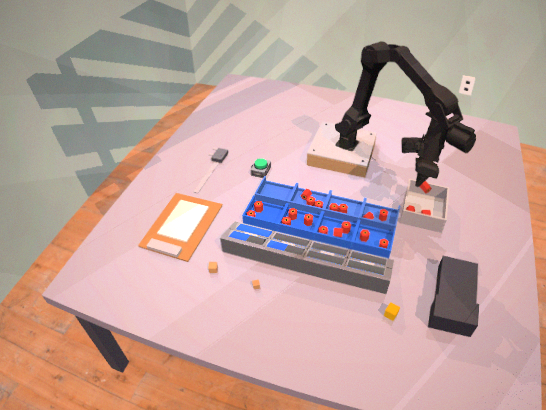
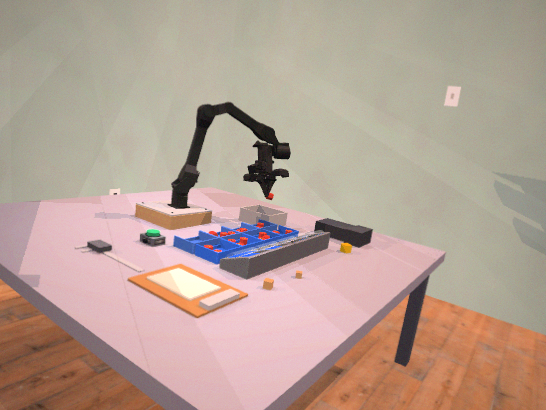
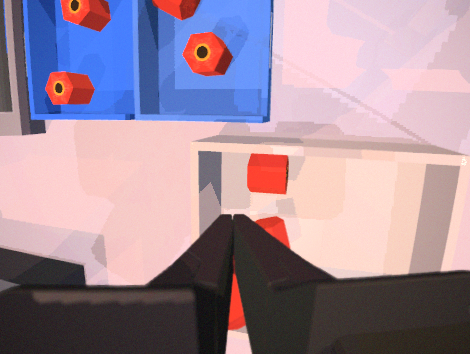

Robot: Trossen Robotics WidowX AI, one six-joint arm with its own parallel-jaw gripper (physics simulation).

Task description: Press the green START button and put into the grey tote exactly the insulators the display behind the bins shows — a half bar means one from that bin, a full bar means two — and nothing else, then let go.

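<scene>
My gripper [image 1: 420, 182] [image 2: 268, 195] [image 3: 232, 225] is closed above the grey tote [image 1: 424, 221] [image 2: 247, 216] [image 3: 325, 145], with a red insulator [image 1: 425, 187] [image 2: 270, 196] [image 3: 237, 305] at its fingertips, partly hidden by the fingers. Two red insulators [image 1: 410, 208] [image 3: 268, 173] lie in the tote. The blue bins [image 1: 270, 215] [image 2: 212, 256] [image 3: 200, 105] hold several more; the back left bin shows none. The display [image 1: 305, 267] [image 2: 285, 257] shows a full blue bar at back left, a half bar at front left and a half bar second from left in front. The green button [image 1: 260, 163] [image 2: 153, 233] stands left of the arm base.
A black block [image 1: 456, 295] [image 2: 344, 232] stands right of the display. A yellow cube [image 1: 392, 311] [image 2: 345, 248] and two small orange cubes [image 1: 213, 267] [image 2: 268, 284] lie in front. An orange clipboard [image 1: 150, 239] [image 2: 197, 309] and a grey device [image 1: 219, 155] [image 2: 99, 245] lie at the left.
</scene>
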